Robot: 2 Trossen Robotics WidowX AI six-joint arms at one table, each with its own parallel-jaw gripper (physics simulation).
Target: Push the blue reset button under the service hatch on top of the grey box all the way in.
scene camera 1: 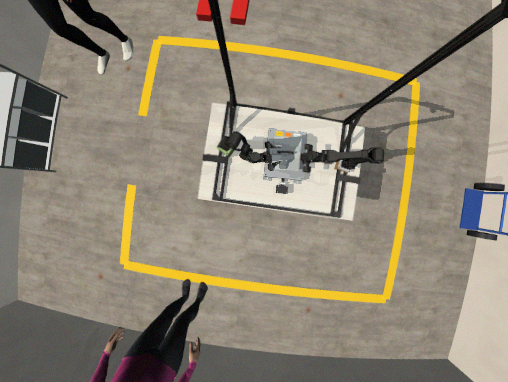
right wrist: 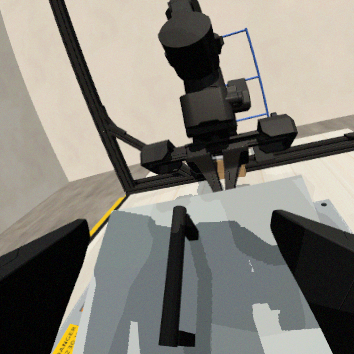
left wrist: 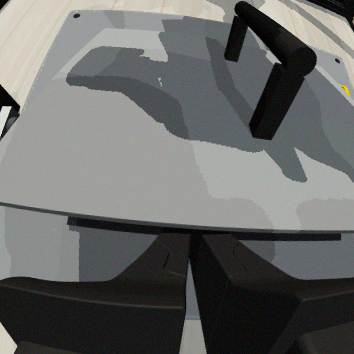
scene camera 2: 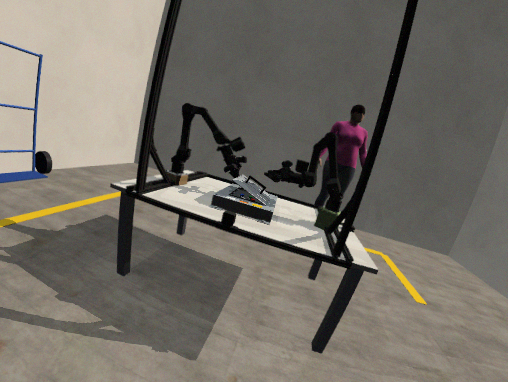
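Observation:
The grey box (scene camera 1: 272,175) (scene camera 2: 242,210) stands mid-table. Its hatch lid (scene camera 2: 244,183) (left wrist: 125,165) (right wrist: 225,280) is tilted partly open, with a black bar handle (left wrist: 276,37) (right wrist: 172,280) on top. A small blue spot, the reset button (scene camera 2: 242,195), shows under the lid in scene camera 2; how far in it sits cannot be told. The lid hides it in both wrist views. My left gripper (scene camera 2: 236,174) (left wrist: 187,216) (right wrist: 222,189) is shut and empty, tips at the lid's raised edge, partly hidden. My right gripper (scene camera 2: 267,174) (right wrist: 180,224) is open and empty, its fingers apart on either side of the handle.
A black frame (scene camera 1: 280,209) (scene camera 2: 190,212) surrounds the table top (scene camera 1: 250,187), with tall posts. A small black block (scene camera 1: 282,189) stands beside the box. Two people stand on the floor outside the table. Yellow lines (scene camera 1: 260,286) mark the floor; a blue cart (scene camera 1: 471,209) stands beyond.

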